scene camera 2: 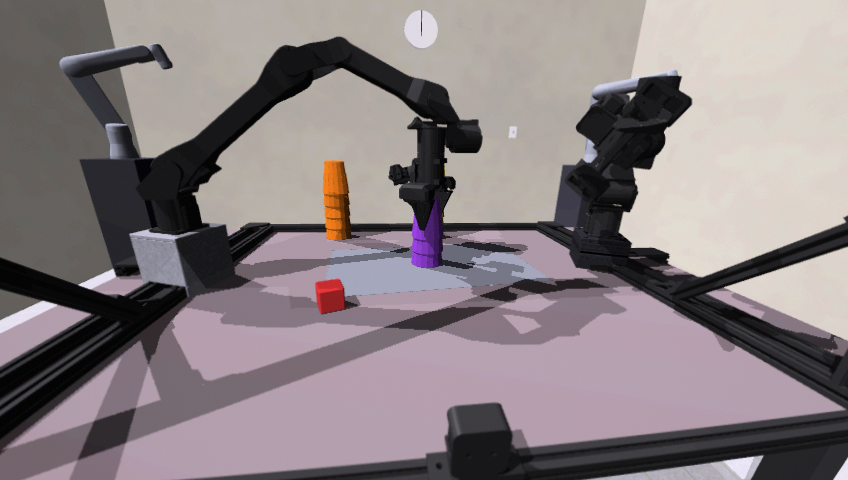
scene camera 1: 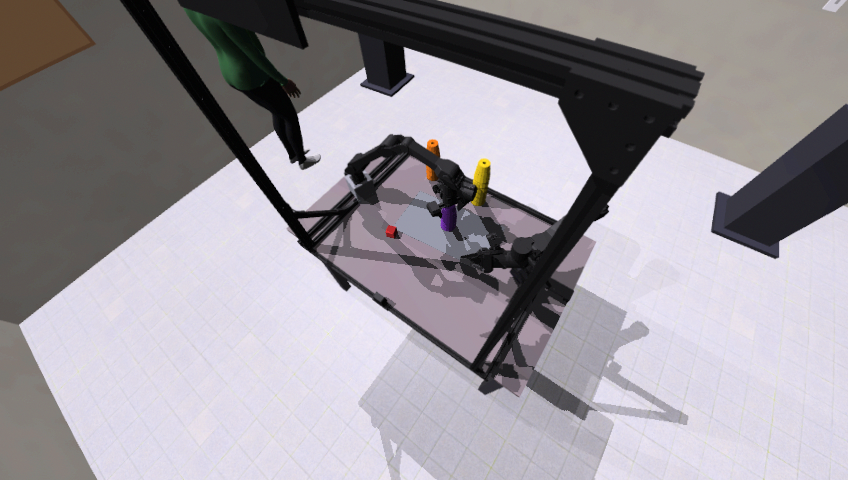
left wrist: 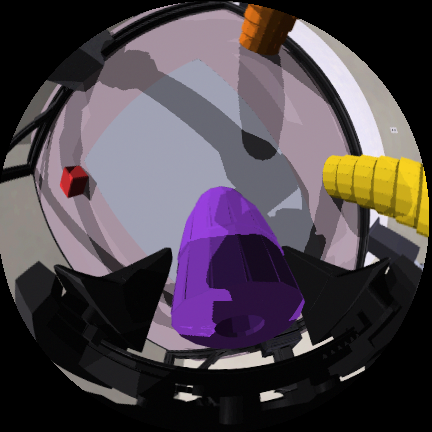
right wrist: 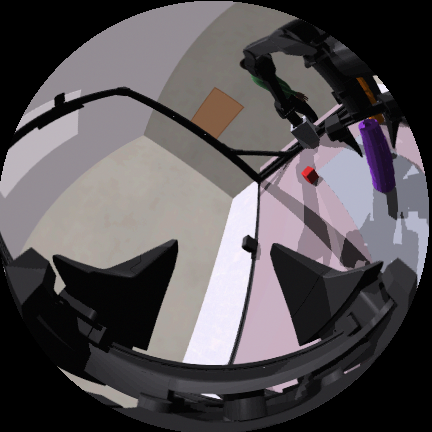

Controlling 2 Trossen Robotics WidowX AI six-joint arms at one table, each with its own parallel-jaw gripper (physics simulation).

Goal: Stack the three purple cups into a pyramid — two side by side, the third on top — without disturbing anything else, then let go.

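Frame: origin at the left arm's base, x ahead, y left, z up, level; metres.
Seen in the pictures: left gripper, fingertip midpoint: [scene camera 2: 429, 225] [scene camera 1: 449, 214] [left wrist: 227, 253] [right wrist: 377, 151]; right gripper, fingertip midpoint: [scene camera 2: 595, 151] [scene camera 1: 460, 259] [right wrist: 225, 247]; left arm's base, link origin: [scene camera 2: 180, 228] [scene camera 1: 358, 178] [right wrist: 297, 122]; right arm's base, link origin: [scene camera 2: 600, 234] [scene camera 1: 531, 267] [left wrist: 281, 349].
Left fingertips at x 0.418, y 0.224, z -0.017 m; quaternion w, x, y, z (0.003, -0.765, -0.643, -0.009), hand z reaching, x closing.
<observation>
Pixels of each thing's top centre, then the offset from my left fingertips to it. Level surfaces: height alone.
- blue-grey mat, surface height: 0.089 m down
- tall orange cup stack, top centre: [scene camera 2: 334, 173] 0.294 m back, 0.121 m left, 0.093 m up
- red cube, top centre: [scene camera 2: 329, 284] [left wrist: 64, 182] [right wrist: 306, 170] [scene camera 1: 390, 229] 0.117 m back, 0.237 m right, 0.049 m down
The purple cups [scene camera 1: 448, 220] [scene camera 2: 426, 255] [left wrist: 220, 215] [right wrist: 379, 165] stand upright, nested in one column on the blue-grey mat [scene camera 1: 416, 226] [scene camera 2: 363, 276] [left wrist: 150, 150]. Their narrow end with a hole is up, and no side-by-side pair shows. My left gripper [scene camera 2: 433, 215] [left wrist: 227, 253] is open, pointing down, with its fingers on either side of the column's upper part. In the left wrist view gaps show between the column and both fingertips. My right gripper [right wrist: 225, 247] is open and empty, away from the cups. Its fingers are hard to make out in the scene views.
A tall orange cup stack [scene camera 1: 432, 154] [scene camera 2: 336, 196] [left wrist: 265, 30] stands behind the mat. A tall yellow stack [scene camera 1: 481, 184] [left wrist: 375, 180] stands behind the purple column, close to the left gripper. A red cube [scene camera 1: 390, 231] [scene camera 2: 330, 296] [left wrist: 74, 181] [right wrist: 310, 175] lies near the mat's edge.
</observation>
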